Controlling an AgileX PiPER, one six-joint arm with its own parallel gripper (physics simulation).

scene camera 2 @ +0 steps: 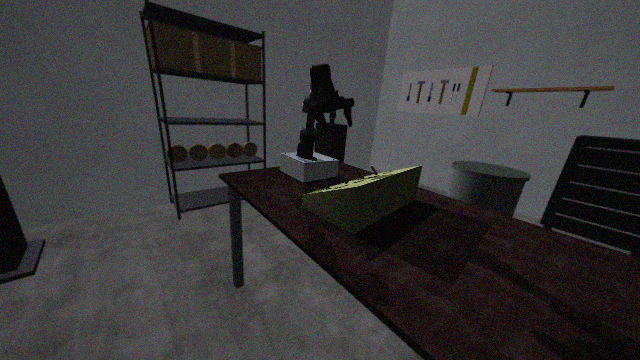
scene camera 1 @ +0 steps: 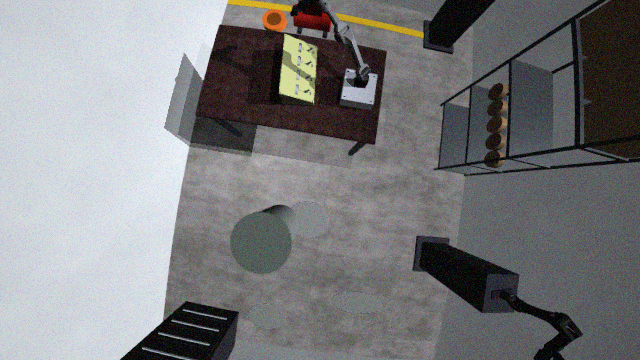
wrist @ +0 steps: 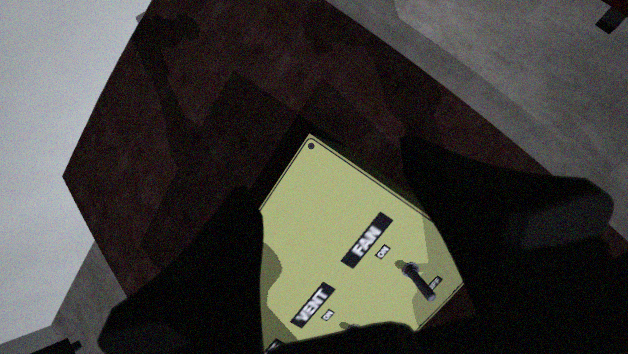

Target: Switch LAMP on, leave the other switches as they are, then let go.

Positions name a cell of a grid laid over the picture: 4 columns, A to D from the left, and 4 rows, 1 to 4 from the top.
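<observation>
I can see my own gripper (scene camera 2: C2), and it appears in the wrist view (wrist: C3) too. A yellow-green switch panel (wrist: C3) is also there for me to see.
</observation>
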